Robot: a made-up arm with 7 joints.
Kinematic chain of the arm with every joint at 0, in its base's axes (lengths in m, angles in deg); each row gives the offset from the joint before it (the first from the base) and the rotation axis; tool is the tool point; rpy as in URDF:
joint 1: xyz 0 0 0.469 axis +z
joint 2: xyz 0 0 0 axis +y
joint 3: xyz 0 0 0.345 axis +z
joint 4: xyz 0.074 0 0 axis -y
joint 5: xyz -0.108 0 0.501 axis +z
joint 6: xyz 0 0 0 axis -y
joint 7: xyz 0.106 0 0 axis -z
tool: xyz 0 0 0 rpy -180 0 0
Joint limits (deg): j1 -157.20..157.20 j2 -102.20..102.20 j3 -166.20..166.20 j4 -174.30..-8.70 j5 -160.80..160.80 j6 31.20..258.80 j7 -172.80..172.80
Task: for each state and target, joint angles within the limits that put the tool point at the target. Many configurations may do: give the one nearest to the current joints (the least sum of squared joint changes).
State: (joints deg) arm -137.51 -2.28 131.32 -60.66 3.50 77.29 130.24
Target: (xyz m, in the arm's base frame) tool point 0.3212 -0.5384 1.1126
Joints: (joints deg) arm -128.65 25.15 97.19 -66.66 2.99 85.01 130.24
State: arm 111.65 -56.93 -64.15 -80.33 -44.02 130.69 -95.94
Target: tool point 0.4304 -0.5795 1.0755
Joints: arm 97.55 -61.95 -61.28 -49.85 -40.53 126.19 -95.94
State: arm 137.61 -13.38 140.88 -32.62 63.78 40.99 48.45
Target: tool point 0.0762 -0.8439 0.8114
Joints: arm 113.60 -41.89 136.18 -47.76 63.16 48.47 48.45
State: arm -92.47 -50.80 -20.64 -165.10 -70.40 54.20 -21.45
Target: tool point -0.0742 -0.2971 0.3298
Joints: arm -82.37 -22.12 -17.43 -173.31 -70.91 63.63 -21.45
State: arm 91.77 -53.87 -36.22 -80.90 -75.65 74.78 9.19
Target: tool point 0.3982 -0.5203 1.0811
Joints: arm 86.19 -69.48 -44.50 -66.78 -76.49 74.62 9.19
